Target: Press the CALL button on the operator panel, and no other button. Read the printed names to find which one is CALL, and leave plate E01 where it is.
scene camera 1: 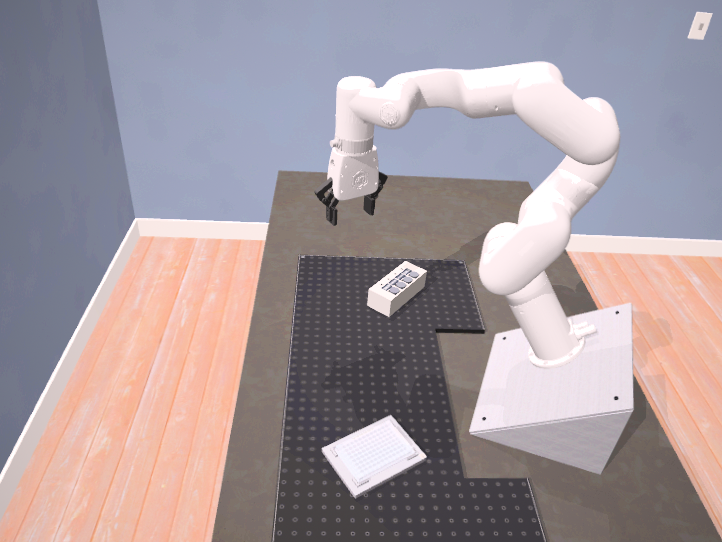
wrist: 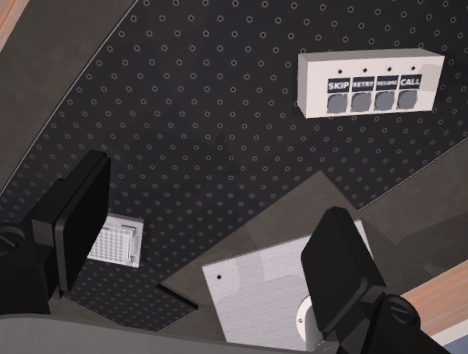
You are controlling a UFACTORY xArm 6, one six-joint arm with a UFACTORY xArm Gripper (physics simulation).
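Places are measured from the arm's base along level axes (x ahead, y left, z up), in millimetres.
Pixels of known places: gripper, between the fingertips: (scene camera 1: 350, 217) (wrist: 216, 209); arm's base, origin of its link: (scene camera 1: 557, 349).
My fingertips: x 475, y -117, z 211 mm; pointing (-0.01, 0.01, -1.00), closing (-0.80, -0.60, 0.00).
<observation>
For each thing: its top centre in the pictures, then the offset to it from my fingertips. Level surfaces: height alone.
- operator panel, centre of its top: (wrist: 375, 87) (scene camera 1: 398, 278) dx -124, dy -132, dz -246 mm
- CALL button, centre of its top: (wrist: 407, 100) dx -163, dy -160, dz -246 mm
- Plate E01, centre of its top: (scene camera 1: 374, 447) (wrist: 94, 244) dx -97, dy +375, dz -276 mm
- perforated board, height of its surface: dz -302 mm
- brown-grey table, height of its surface: dz -314 mm
The operator panel (scene camera 1: 389, 301) (wrist: 370, 67) is a white box on the dark perforated board. In the wrist view its four labels read, from left to right, SKIP, RETRY, RESUME (small print) and CALL. The CALL button (wrist: 407, 100) is a grey round button at the right end of the row, under its label. Plate E01 (scene camera 1: 376, 449) (wrist: 114, 243) is a white well plate in a white holder; the left finger partly covers it in the wrist view. My gripper (scene camera 1: 351, 214) (wrist: 216, 209) is open and empty, high above the table and apart from the panel.
The perforated board (scene camera 1: 361, 355) (wrist: 175, 110) lies on the brown-grey table (scene camera 1: 256, 373). The arm's metal base block (scene camera 1: 554, 402) (wrist: 245, 295) stands to the right in the scene view. The blue wall (scene camera 1: 233, 105) is behind the table.
</observation>
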